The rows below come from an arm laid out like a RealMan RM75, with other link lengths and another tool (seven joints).
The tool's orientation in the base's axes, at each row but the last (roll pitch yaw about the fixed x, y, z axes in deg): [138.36 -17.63 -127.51]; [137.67 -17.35 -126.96]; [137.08 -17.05 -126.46]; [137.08 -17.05 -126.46]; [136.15 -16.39 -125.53]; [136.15 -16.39 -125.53]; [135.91 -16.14 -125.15]
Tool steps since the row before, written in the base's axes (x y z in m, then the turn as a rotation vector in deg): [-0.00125 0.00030 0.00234 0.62 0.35 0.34]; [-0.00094 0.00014 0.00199 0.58 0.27 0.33]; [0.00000 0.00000 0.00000 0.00 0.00 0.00]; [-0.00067 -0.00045 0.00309 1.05 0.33 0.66]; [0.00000 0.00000 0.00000 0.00 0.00 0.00]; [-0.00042 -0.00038 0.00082 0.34 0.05 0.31]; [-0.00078 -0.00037 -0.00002 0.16 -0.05 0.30]
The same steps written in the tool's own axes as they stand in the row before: [0.00121 0.00225 -0.00077 -0.52 0.14 -0.58]; [0.00103 0.00181 -0.00074 -0.44 0.10 -0.56]; [0.00000 0.00000 0.00000 0.00 0.00 0.00]; [0.00163 0.00206 -0.00182 -0.66 0.13 -1.09]; [0.00000 0.00000 0.00000 0.00 0.00 0.00]; [0.00076 0.00052 -0.00037 -0.14 0.07 -0.43]; [0.00072 0.00015 0.00046 0.03 0.10 -0.33]
